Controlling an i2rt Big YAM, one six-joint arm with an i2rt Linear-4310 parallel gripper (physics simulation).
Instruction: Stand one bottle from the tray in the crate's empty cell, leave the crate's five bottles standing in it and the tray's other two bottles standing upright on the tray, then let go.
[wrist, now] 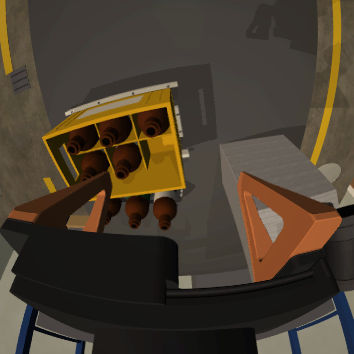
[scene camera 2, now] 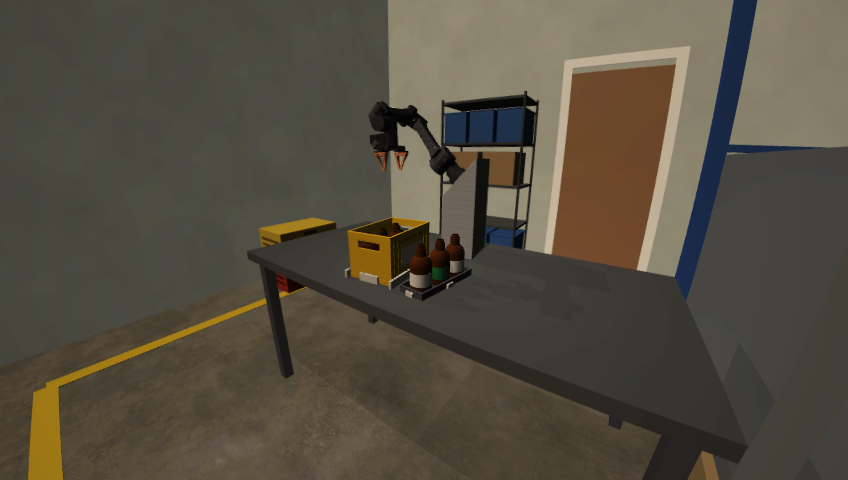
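Seen in the pictures: gripper, fingertip midpoint: [wrist: 174,178] [scene camera 2: 392,170]; arm's base, link origin: [scene camera 2: 463,181].
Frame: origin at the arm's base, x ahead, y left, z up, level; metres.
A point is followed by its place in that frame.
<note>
The yellow crate [scene camera 2: 371,261] @[x 0.531, y -0.072, z -0.243 m] [wrist: 162,100] @[x 0.282, y -0.202, z -0.160 m] stands on the table with five brown bottles in it. Its empty cell [wrist: 167,162] @[x 0.289, y -0.021, z -0.247 m] is at the crate's lower right corner in the wrist view. Beside the crate, three brown bottles stand upright in a row on the dark tray [scene camera 2: 423,295] @[x 0.534, y 0.152, z -0.305 m]: a white-labelled one [scene camera 2: 420,276] @[x 0.514, y 0.126, z -0.254 m] [wrist: 113,207] @[x 0.458, y 0.094, z -0.206 m], a green-labelled one [scene camera 2: 440,261] @[x 0.427, y 0.145, z -0.227 m] [wrist: 136,209] @[x 0.389, y 0.101, z -0.203 m] at the middle, and a white-labelled one [scene camera 2: 455,253] @[x 0.341, y 0.154, z -0.221 m] [wrist: 165,209] @[x 0.306, y 0.109, z -0.205 m] nearest the pedestal. My gripper [scene camera 2: 392,170] @[x 0.266, y -0.196, z 0.053 m] [wrist: 174,178] @[x 0.266, y -0.196, z 0.053 m] is open and empty, high above the crate, fingers pointing down.
The grey pedestal [scene camera 2: 461,208] @[x 0.125, y 0.060, z -0.100 m] [wrist: 270,165] @[x 0.041, y -0.043, z -0.175 m] carrying the arm stands behind the tray. Pale brackets [scene camera 2: 368,277] @[x 0.543, y -0.078, z -0.301 m] edge the crate's base. The table [scene camera 2: 535,333] @[x 0.517, y 0.488, z -0.321 m] [wrist: 150,40] @[x 0.308, y -0.325, z -0.321 m] bears them all. A shelf rack [scene camera 2: 487,101] and another yellow crate [scene camera 2: 297,227] are beyond the table.
</note>
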